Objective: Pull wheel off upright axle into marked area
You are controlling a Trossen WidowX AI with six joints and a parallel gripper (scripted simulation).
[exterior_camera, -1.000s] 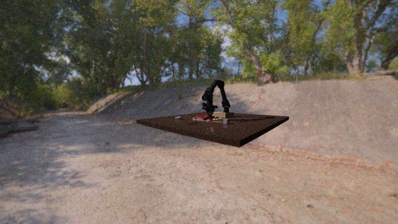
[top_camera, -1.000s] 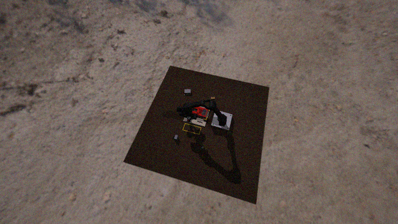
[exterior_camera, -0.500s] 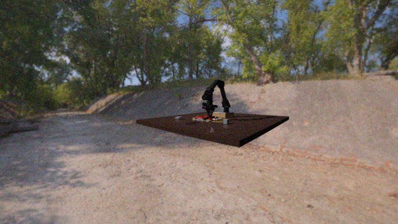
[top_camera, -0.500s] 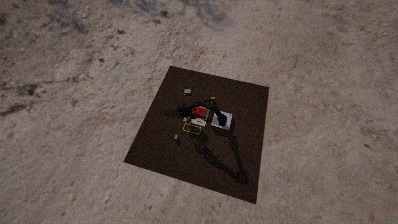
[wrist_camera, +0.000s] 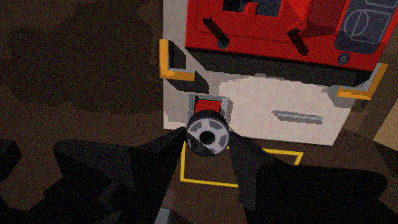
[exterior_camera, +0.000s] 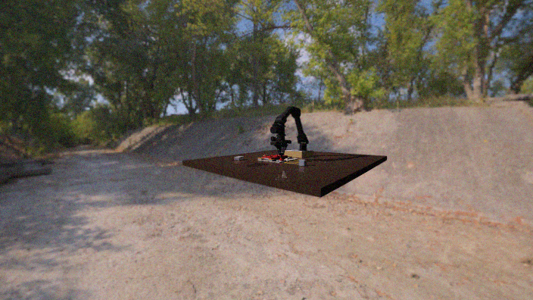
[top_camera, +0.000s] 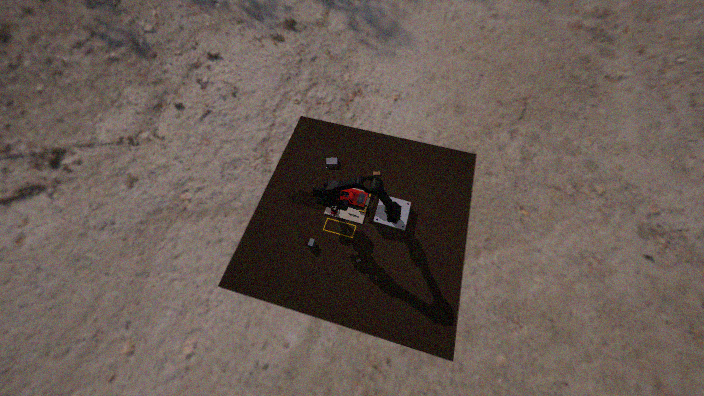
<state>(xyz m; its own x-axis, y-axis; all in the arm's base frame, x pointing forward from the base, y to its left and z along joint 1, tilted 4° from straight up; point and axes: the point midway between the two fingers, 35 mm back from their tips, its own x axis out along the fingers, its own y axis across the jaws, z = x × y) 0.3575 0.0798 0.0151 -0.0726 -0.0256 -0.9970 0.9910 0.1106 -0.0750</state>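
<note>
My gripper tip is 100 mm to the left of the white board, 50 mm past it and 50 mm above it. From my gripper tip the other things lie so: grey wheel: right at my gripper tip.
</note>
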